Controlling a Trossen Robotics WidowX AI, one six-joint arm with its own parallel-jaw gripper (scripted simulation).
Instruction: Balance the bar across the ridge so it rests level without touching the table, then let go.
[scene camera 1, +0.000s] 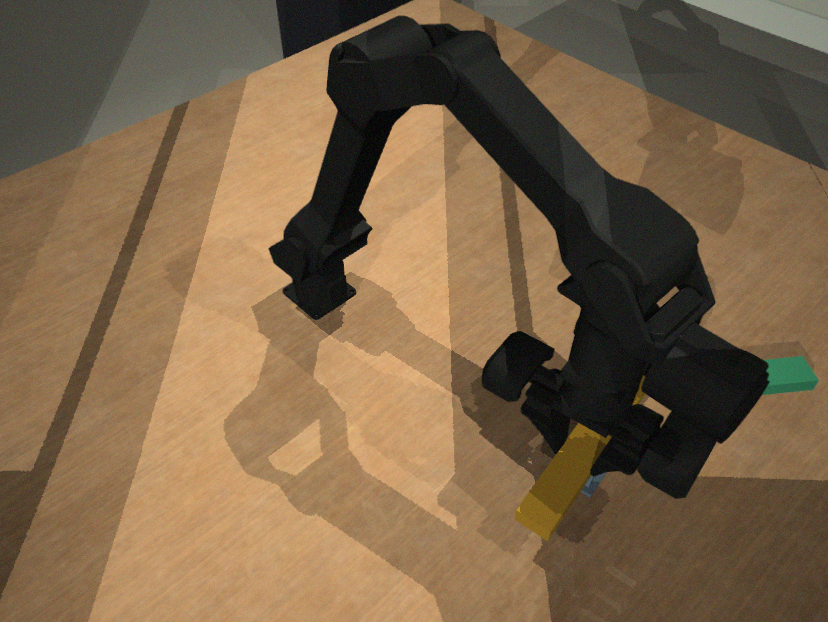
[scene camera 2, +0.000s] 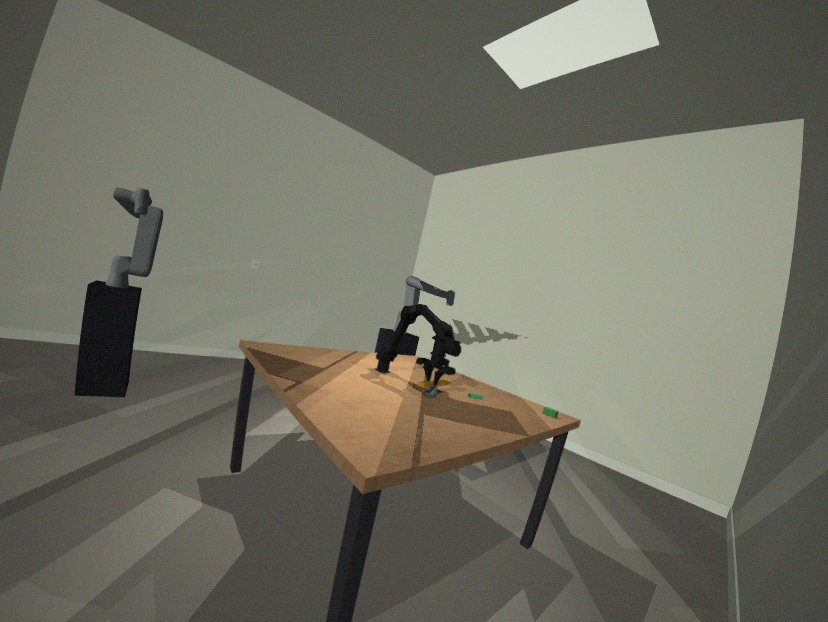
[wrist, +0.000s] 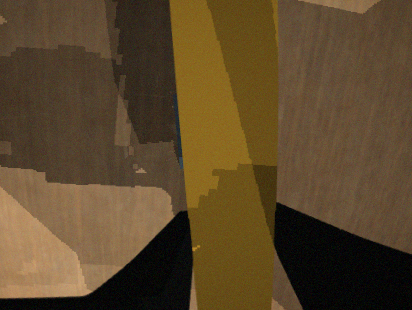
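Observation:
My gripper is visible, in the wrist view too. A yellow bar is also visible.

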